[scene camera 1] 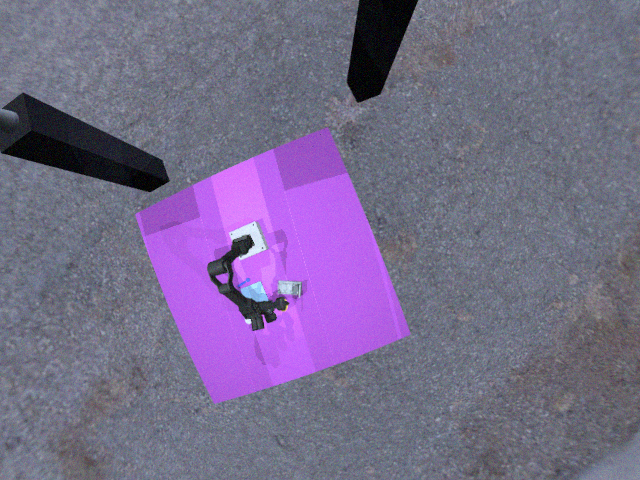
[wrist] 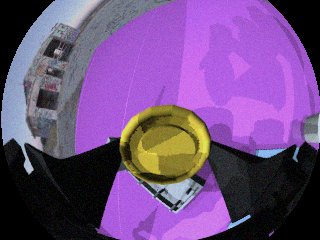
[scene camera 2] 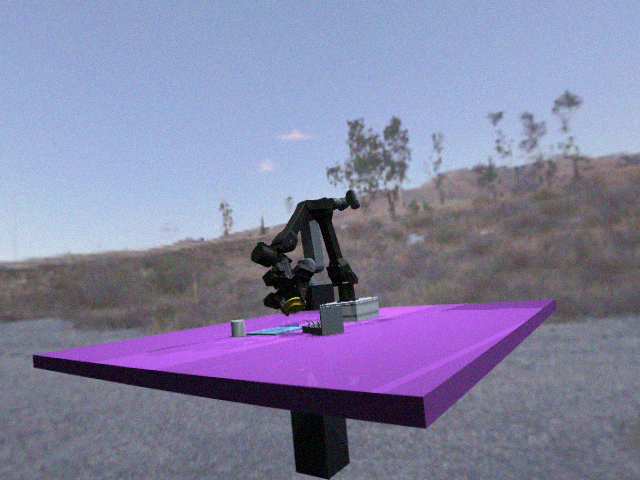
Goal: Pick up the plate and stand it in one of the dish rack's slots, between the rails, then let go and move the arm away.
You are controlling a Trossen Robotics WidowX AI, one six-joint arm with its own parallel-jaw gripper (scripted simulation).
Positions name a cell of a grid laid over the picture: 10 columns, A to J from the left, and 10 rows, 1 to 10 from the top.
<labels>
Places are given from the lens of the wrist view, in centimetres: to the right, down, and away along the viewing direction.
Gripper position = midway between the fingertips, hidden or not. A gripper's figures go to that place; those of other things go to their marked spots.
my gripper (wrist: F7): 0, 2, 9
yellow plate (wrist: F7): 0, 2, 8
</labels>
